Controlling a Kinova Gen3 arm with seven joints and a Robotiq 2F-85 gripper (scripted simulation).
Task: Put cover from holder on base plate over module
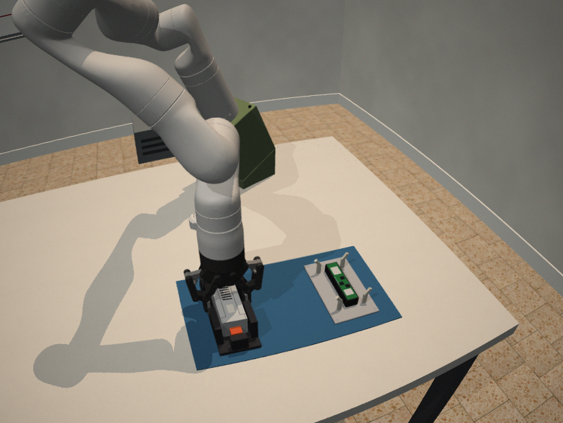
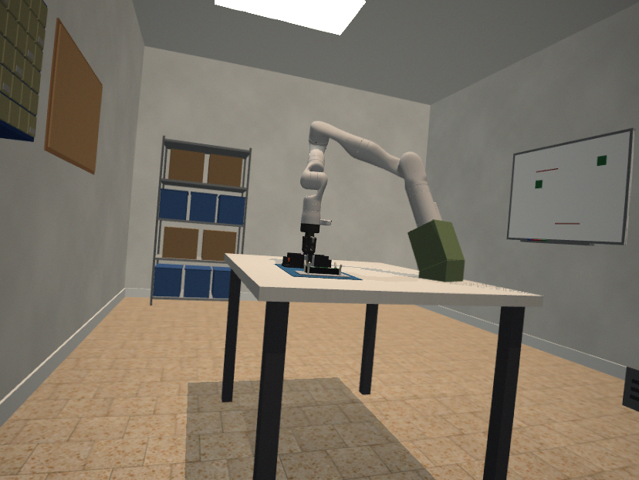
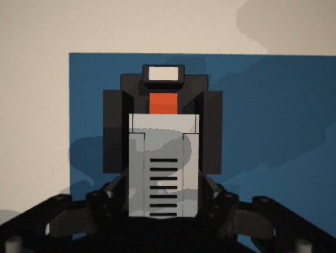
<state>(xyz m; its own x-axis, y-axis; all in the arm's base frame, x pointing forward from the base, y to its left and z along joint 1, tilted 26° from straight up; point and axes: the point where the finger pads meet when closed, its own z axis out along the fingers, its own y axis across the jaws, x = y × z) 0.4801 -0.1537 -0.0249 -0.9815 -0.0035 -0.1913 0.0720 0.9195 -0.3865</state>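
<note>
The grey cover is right at my hand.
</note>
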